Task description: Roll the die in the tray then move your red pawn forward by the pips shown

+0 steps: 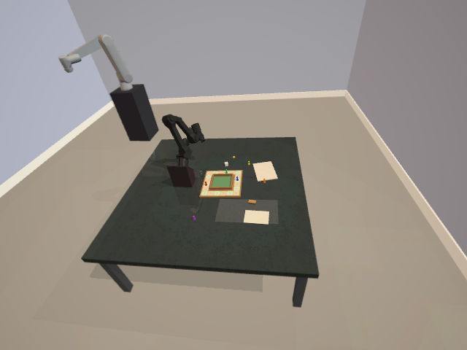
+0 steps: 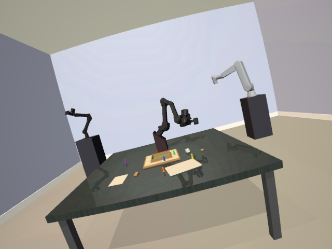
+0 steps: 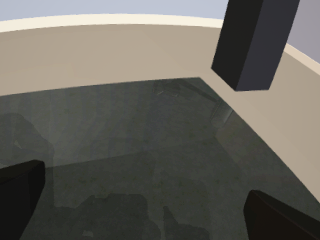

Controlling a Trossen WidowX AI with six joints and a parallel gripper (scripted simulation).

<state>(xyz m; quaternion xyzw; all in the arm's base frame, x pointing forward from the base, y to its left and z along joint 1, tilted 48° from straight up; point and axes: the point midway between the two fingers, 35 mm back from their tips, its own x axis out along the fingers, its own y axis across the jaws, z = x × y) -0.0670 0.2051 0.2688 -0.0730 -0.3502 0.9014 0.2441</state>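
Right now my gripper tip is 36 cm short of the white die, 11 cm to the left of it and 16 cm above it. Also, from my gripper tip: red pawn: 26 cm ahead, 37 cm to the right, 14 cm below; then green pawn: 38 cm ahead, 22 cm to the right, 14 cm below; then green felt tray: 37 cm ahead, 34 cm to the right, 16 cm below.
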